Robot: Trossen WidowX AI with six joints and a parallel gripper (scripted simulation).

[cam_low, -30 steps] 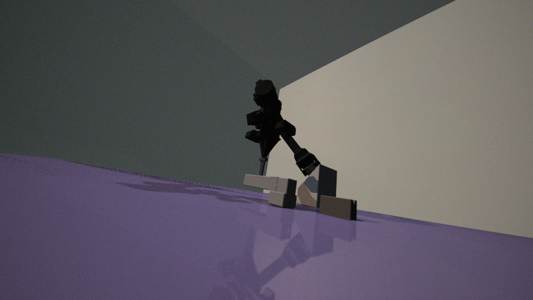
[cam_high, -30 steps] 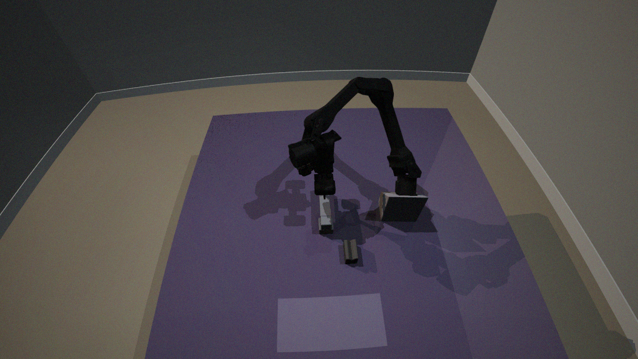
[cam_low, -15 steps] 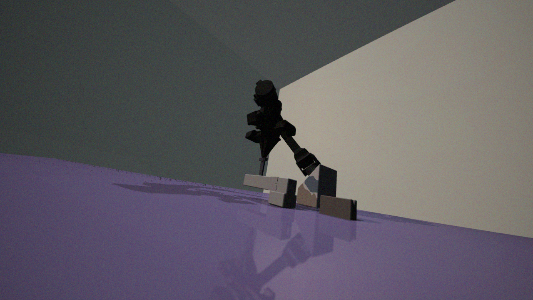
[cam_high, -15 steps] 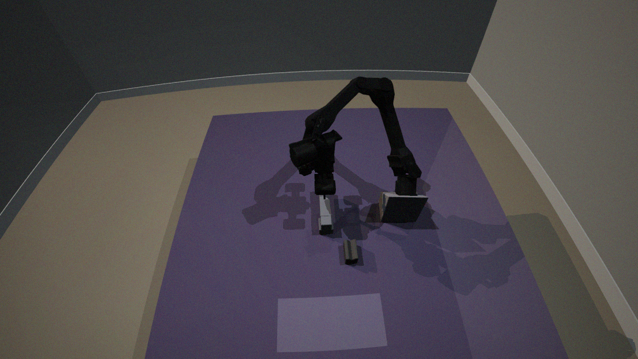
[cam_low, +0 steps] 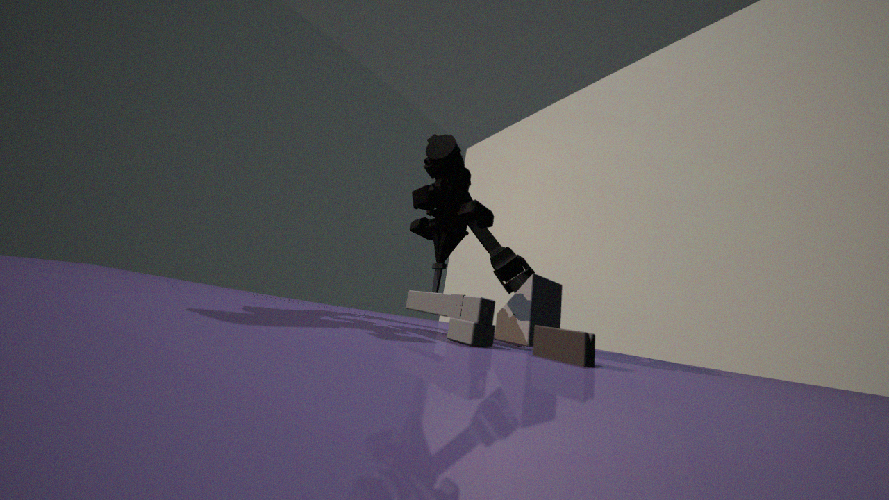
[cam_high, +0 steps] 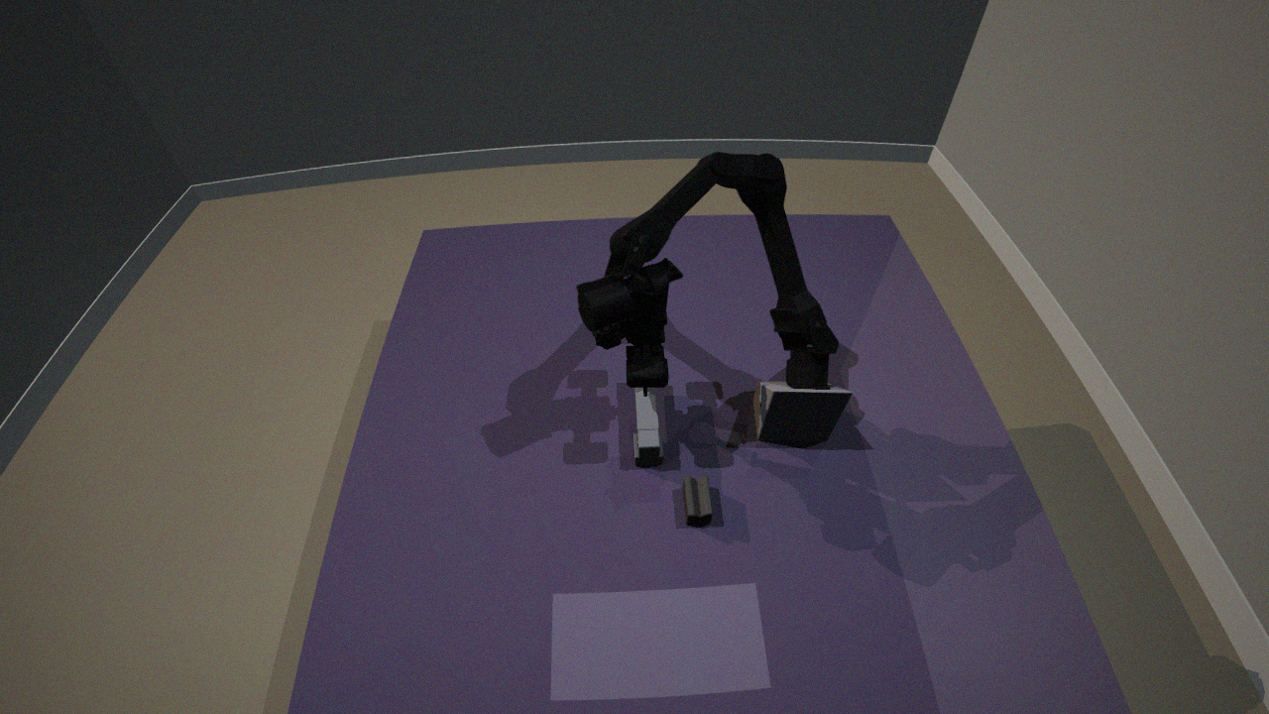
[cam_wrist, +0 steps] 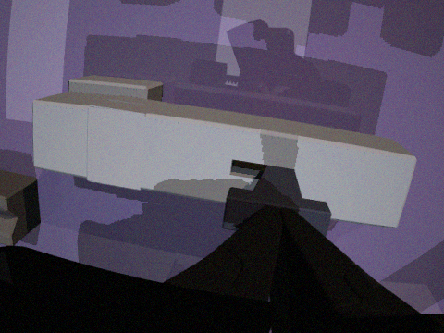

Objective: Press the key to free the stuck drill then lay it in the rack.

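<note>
Right now my gripper tip is 30 mm above the small dark key. From my gripper tip the other things lie so: rack (180 mm to the left, 110 mm below, 110 mm behind); drill (80 mm below, 50 mm to the left, 10 mm behind); grey housing (80 mm below, 30 mm to the left, 10 mm behind).
</note>
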